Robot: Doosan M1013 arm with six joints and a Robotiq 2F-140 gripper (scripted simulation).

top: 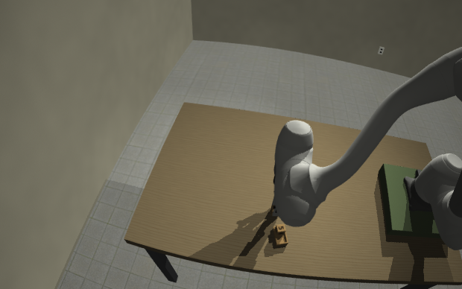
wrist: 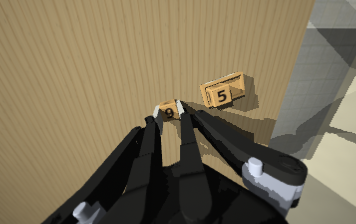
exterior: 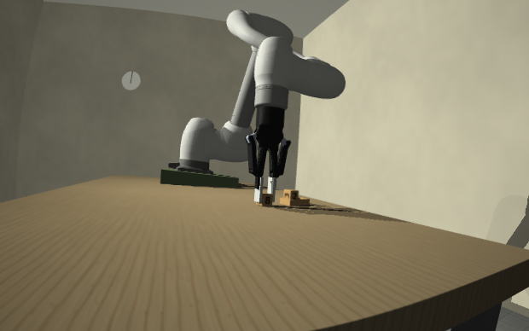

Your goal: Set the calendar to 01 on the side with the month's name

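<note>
The wooden tray is 110 mm to the left of my hand, 30 mm below it and 30 mm behind it.
</note>
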